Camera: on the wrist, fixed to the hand. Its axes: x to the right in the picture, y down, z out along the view.
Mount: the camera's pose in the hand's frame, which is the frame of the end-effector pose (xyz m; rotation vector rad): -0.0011 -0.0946 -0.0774 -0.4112 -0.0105 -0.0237
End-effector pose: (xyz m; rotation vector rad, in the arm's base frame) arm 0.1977 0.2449 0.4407 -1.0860 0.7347 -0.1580
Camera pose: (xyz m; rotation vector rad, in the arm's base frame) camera 0.1710 0.1422 0.5013 -1.4855 0.7636 -0.0199
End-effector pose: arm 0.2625 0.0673 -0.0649 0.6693 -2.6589 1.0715
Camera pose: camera 0.3098 0.0614 0.0477 0.6168 -2.7456 0.4868
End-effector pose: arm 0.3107 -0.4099 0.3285 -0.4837 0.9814 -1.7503
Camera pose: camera 0.2009 -0.3656 0.3590 -0.7654 1.3398 -1.5646
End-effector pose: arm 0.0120 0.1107 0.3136 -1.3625 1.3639 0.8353
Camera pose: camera 0.0910 0.0255 0.3515 -1.6789 1.2053 1.1491
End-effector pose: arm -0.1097 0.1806 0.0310 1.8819 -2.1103 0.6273
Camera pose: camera -0.0241 0.2107 0.1129 1.6768 -2.0277 0.1579
